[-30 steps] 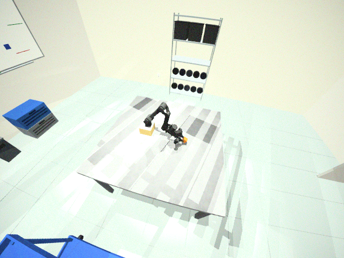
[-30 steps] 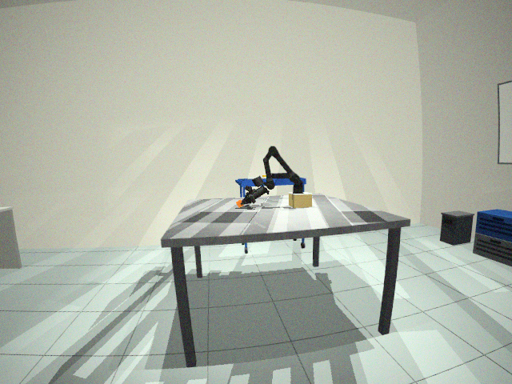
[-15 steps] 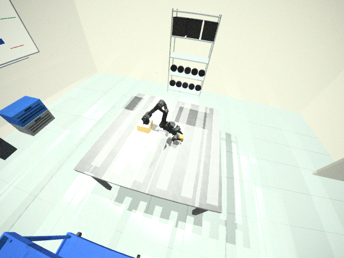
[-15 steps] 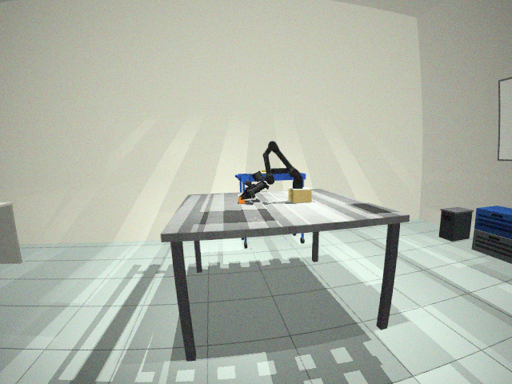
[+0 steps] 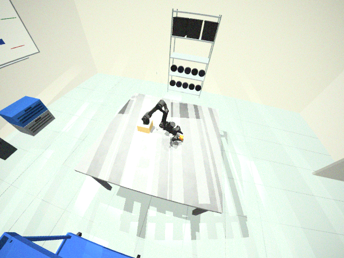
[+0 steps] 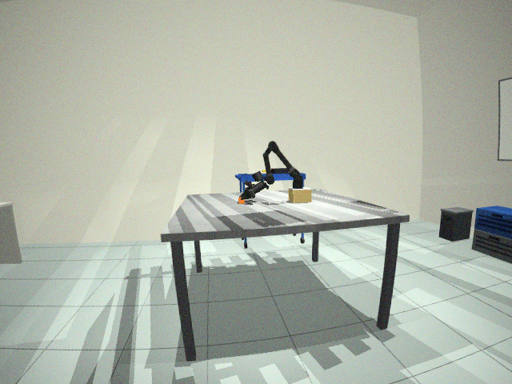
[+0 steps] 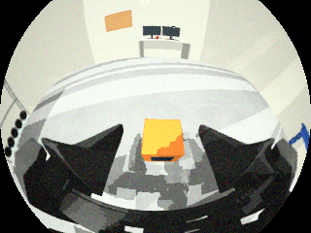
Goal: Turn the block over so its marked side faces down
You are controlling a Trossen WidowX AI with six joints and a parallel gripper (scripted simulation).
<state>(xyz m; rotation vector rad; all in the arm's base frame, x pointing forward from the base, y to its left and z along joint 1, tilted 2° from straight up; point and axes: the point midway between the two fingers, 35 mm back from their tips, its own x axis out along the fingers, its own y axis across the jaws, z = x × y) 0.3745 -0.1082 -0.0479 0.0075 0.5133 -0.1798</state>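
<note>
The orange block lies 20 mm behind my gripper tip and 20 mm below it.
</note>
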